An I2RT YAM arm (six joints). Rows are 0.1 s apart.
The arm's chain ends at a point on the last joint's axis. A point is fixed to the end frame.
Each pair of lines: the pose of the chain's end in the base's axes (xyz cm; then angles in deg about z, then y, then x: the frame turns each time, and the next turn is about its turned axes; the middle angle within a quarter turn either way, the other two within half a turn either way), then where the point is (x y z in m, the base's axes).
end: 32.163, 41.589, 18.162, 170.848, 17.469, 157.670
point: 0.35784 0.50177 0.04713
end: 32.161, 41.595, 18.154, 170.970, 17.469, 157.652
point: 0.35764 0.50195 0.04708
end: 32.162, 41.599, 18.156, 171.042, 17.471, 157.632
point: 0.35754 0.50209 0.04713
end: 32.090, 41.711, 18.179, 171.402, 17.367, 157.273
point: 0.35600 0.50433 0.04787
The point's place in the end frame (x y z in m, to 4 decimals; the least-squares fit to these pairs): 0.0193 0.0325 0.1592
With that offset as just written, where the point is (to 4 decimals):
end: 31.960, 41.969, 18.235, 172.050, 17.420, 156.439
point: 0.3537 0.5093 0.0497
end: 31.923, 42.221, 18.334, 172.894, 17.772, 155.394
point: 0.3526 0.5146 0.0525
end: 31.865, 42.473, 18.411, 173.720, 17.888, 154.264
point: 0.3506 0.5202 0.0551
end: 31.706, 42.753, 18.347, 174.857, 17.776, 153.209
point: 0.3465 0.5261 0.0562
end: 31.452, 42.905, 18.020, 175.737, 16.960, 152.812
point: 0.3405 0.5290 0.0533
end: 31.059, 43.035, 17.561, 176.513, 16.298, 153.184
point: 0.3339 0.5299 0.0479
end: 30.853, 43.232, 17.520, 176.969, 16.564, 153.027
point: 0.3316 0.5324 0.0478
